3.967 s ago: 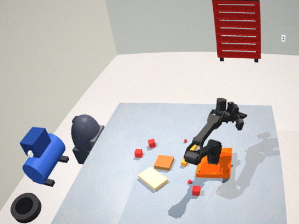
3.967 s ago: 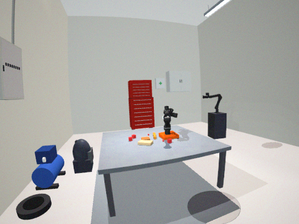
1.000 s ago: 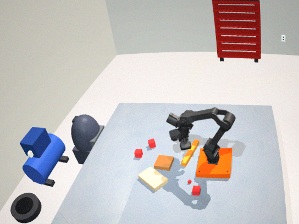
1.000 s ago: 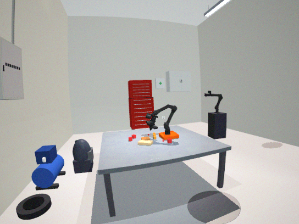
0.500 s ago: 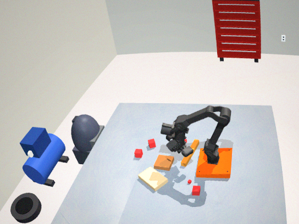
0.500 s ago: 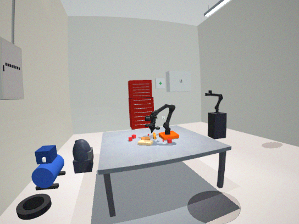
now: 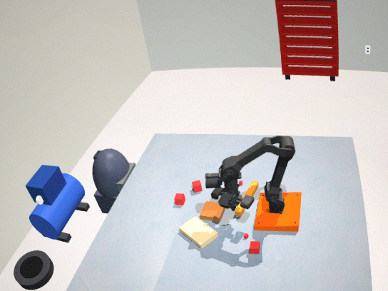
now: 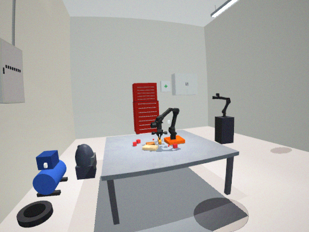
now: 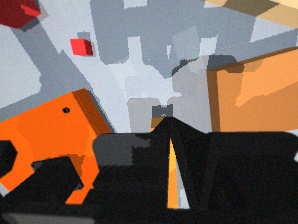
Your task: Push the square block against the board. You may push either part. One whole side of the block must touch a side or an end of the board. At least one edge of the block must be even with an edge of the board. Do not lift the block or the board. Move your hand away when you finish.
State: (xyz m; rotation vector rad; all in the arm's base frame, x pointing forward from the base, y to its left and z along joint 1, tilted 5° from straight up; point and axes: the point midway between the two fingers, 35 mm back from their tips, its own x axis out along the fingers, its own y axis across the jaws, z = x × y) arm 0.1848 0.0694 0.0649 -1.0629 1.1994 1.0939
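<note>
My gripper tip is 110 mm short of the square block, 50 mm above it and 10 mm to the left of it. Also, from my gripper tip: cream board (130 mm to the left, 130 mm ahead, 50 mm below); narrow yellow bar (130 mm to the right, 40 mm below, 20 mm behind).
</note>
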